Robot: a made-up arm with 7 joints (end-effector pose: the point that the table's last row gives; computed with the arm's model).
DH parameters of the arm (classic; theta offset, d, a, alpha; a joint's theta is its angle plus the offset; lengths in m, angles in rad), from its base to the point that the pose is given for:
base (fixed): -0.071 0 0 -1.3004
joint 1: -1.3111 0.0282 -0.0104 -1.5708
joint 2: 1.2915 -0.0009 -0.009 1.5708
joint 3: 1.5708 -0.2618 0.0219 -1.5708
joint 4: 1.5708 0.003 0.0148 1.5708
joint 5: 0 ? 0 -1.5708
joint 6: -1.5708 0 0.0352 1.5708
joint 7: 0 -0.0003 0 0
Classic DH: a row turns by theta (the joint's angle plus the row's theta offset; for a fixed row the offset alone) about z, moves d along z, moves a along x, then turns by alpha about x.
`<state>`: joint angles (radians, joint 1 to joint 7).
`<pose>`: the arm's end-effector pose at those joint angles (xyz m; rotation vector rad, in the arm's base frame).
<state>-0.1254 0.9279 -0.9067 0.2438 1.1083 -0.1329 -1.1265</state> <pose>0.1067 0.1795 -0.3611 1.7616 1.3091 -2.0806</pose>
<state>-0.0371 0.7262 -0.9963 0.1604 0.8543 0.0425 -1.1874</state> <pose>0.0556 0.0922 -0.3863 1.2436 1.2188 -2.1719</pose>
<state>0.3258 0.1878 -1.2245 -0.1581 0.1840 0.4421 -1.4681</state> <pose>-0.0712 -0.1365 -0.3019 -0.5035 0.8519 -2.5470</pose>
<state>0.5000 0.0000 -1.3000 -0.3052 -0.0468 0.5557 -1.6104</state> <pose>-0.0803 -0.1925 -0.2275 -1.1581 0.4523 -2.6172</pose>
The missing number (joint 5, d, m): 0.1927
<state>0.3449 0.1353 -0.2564 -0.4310 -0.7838 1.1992 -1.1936</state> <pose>0.0553 0.0078 -0.2998 -1.4213 0.8937 -1.5023</pose>
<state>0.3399 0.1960 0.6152 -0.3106 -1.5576 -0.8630 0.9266</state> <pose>0.0274 0.2466 -0.2314 -1.2564 -0.6390 1.7795</pose>
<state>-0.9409 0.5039 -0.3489 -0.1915 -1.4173 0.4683 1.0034</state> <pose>0.3385 -0.0118 -0.0591 -0.4121 0.3383 -0.0656</pose>
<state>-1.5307 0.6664 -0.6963 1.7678 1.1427 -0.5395 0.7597</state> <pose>0.4356 0.2301 -0.0963 1.9400 -0.3345 -0.0258</pose>
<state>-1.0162 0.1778 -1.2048 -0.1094 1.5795 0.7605 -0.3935</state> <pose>0.2333 -0.1850 -0.1494 1.8232 -0.8164 -0.1707</pose>
